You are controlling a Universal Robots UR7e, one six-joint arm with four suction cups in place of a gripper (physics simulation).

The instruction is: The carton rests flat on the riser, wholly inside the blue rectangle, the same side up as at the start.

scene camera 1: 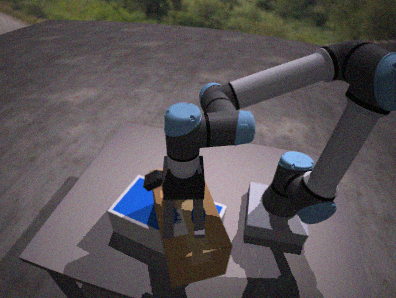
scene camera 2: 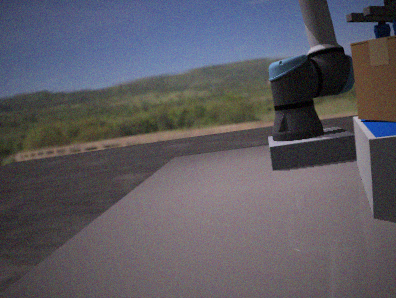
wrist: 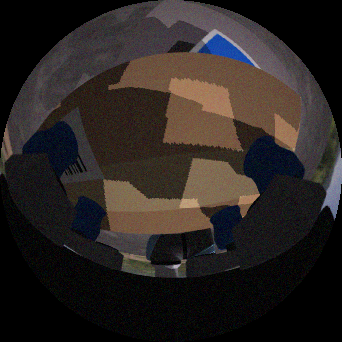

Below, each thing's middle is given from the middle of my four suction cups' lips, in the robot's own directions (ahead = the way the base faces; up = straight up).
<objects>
Now: the brown carton (scene camera 1: 188,259) 90 mm below my suction cup, 20 mm to the left of it and 10 mm behind it.
</objects>
